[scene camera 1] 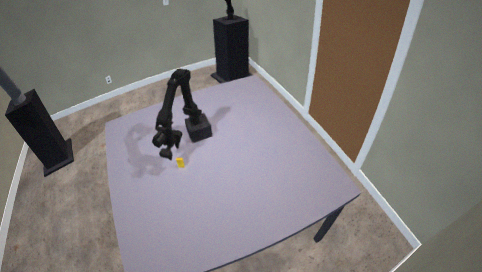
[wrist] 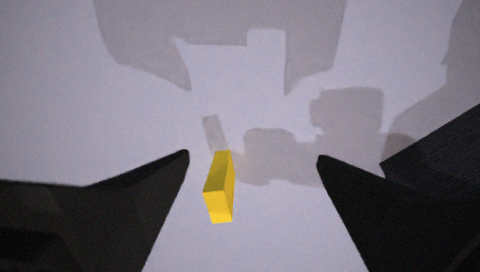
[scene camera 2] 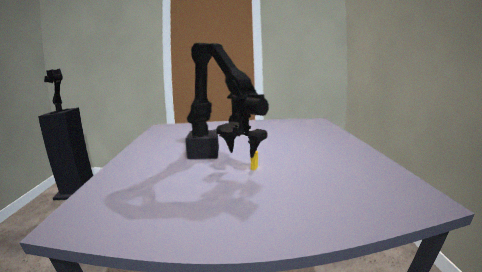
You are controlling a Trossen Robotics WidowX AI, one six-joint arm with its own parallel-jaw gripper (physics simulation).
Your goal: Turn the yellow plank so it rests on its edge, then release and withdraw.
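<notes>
The yellow plank (scene camera 1: pixel 180 162) (scene camera 2: pixel 254 162) (wrist: pixel 225 182) stands upright on the table, taller than it is wide, with a narrow face up. My gripper (scene camera 1: pixel 174 153) (scene camera 2: pixel 242 154) (wrist: pixel 253 158) is open and empty, pointing down close to the plank. In the wrist view the plank shows between the two fingers, nearer the left finger and apart from both. In scene camera 2 one fingertip overlaps the plank's top; whether they touch cannot be told there.
The arm's dark base block (scene camera 1: pixel 199 128) (scene camera 2: pixel 202 145) stands on the table (scene camera 1: pixel 225 200) (scene camera 2: pixel 325 215) behind the gripper. Shadows of the arm fall on the table around the plank. A black pedestal (scene camera 1: pixel 231 49) (scene camera 2: pixel 67 150) with another arm stands off the table.
</notes>
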